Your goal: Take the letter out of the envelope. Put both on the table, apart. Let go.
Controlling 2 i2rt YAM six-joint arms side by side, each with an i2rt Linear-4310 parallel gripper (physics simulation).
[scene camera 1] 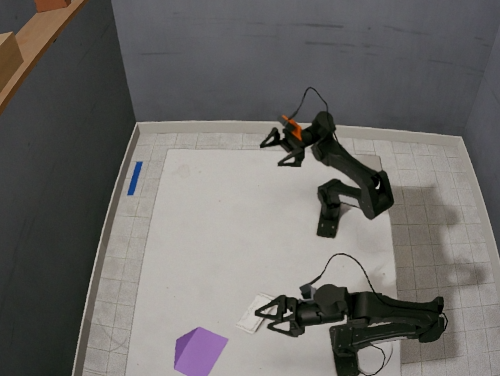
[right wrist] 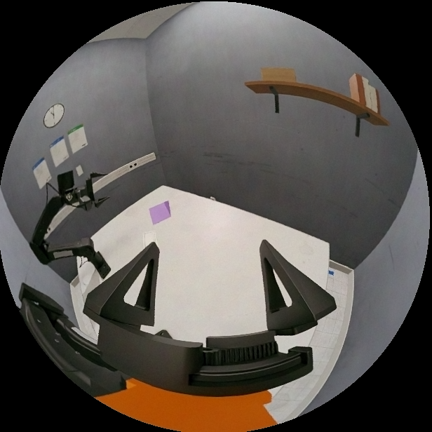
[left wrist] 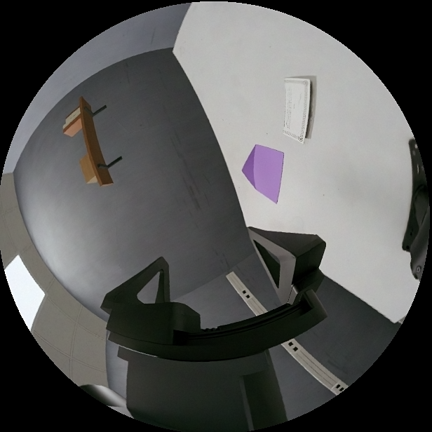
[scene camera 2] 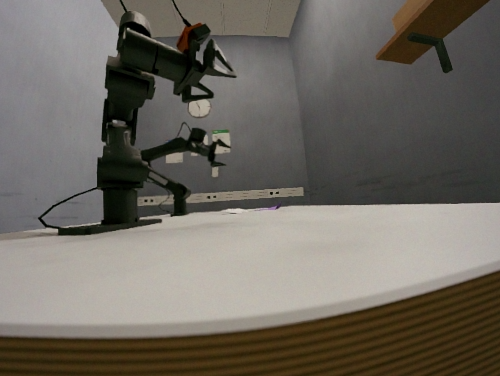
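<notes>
The purple envelope (scene camera 1: 204,350) (left wrist: 269,172) (right wrist: 160,213) lies on the table (scene camera 1: 215,225) (scene camera 2: 250,270) (left wrist: 350,200) (right wrist: 210,280) with its flap folded out. The white printed letter (scene camera 1: 250,319) (left wrist: 297,110) (right wrist: 149,239) lies apart from it on the table; in scene camera 1 it is up and right of the envelope, partly covered by a finger. My left gripper (scene camera 1: 262,320) (scene camera 2: 226,154) (left wrist: 203,247) is open and empty, raised above the table. My right gripper (scene camera 1: 269,155) (scene camera 2: 224,86) (right wrist: 207,246) is open and empty, high above the table's far edge in scene camera 1, away from both.
A wall shelf (scene camera 1: 40,45) (scene camera 2: 425,30) (left wrist: 91,145) (right wrist: 315,93) carries boxes and books. Dark walls surround the table. A blue strip (scene camera 1: 135,178) lies on the floor beside the table. The arm bases stand along the table's right side in scene camera 1.
</notes>
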